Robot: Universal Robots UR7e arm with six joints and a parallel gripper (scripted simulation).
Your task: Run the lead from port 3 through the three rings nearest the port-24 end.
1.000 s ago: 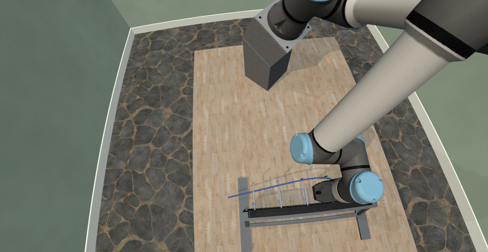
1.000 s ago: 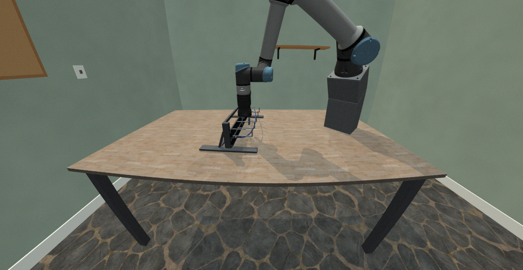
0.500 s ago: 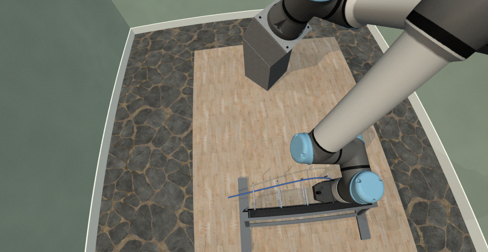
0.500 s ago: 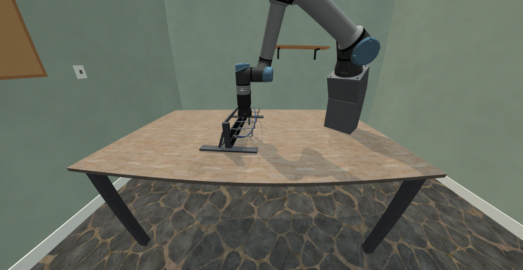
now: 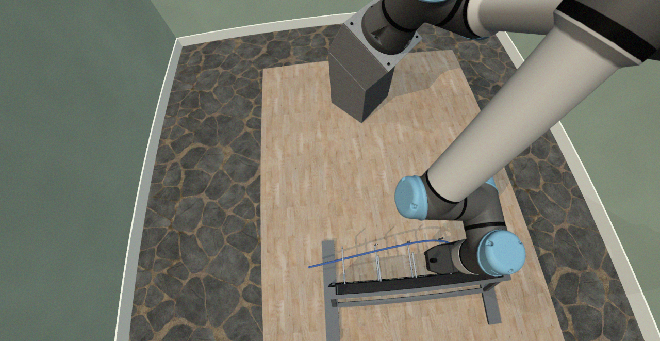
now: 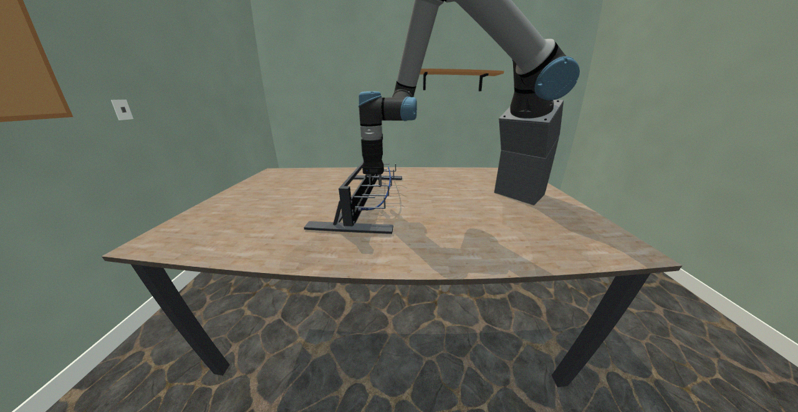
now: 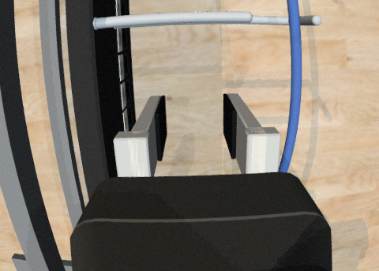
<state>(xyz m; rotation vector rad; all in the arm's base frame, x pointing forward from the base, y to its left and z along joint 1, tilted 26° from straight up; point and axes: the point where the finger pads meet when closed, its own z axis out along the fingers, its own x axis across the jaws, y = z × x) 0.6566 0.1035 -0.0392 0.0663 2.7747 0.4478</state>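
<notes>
Now: the black patch panel rack 60 mm ahead of my hand, 50 mm to the right of it and 20 mm below it.
</notes>
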